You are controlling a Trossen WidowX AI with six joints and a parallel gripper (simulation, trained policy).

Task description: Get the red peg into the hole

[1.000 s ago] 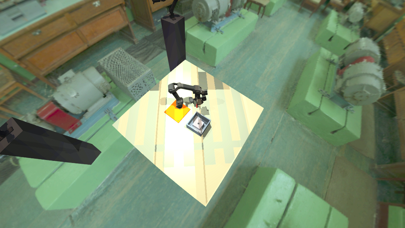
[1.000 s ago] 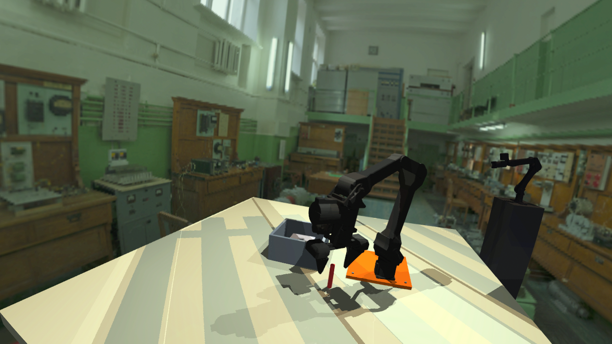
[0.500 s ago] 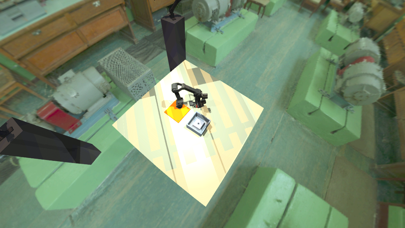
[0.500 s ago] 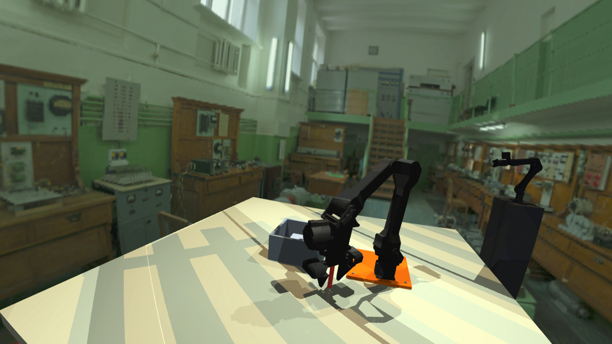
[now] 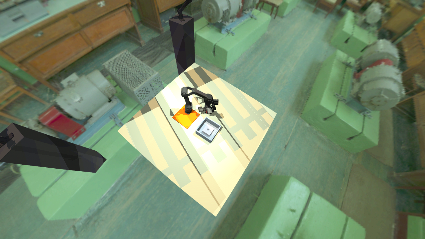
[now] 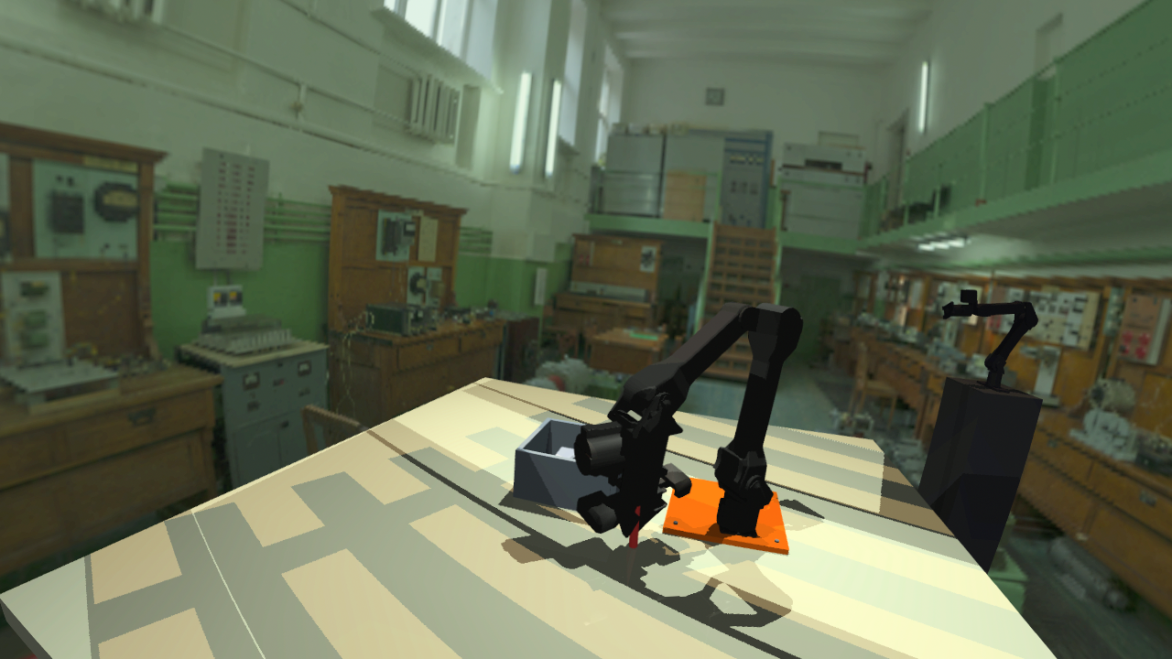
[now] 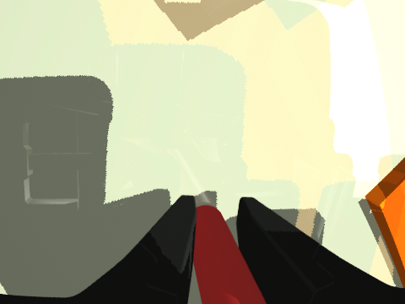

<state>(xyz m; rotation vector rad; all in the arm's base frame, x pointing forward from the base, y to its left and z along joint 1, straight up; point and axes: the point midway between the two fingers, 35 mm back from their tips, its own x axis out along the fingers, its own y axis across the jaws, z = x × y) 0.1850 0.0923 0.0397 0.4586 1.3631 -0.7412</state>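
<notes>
Right now my gripper tip is 10 mm to the right of the red peg and 30 mm below it. Round my gripper tip: grey box (130 mm ahead, 170 mm to the right, 10 mm above).
</notes>
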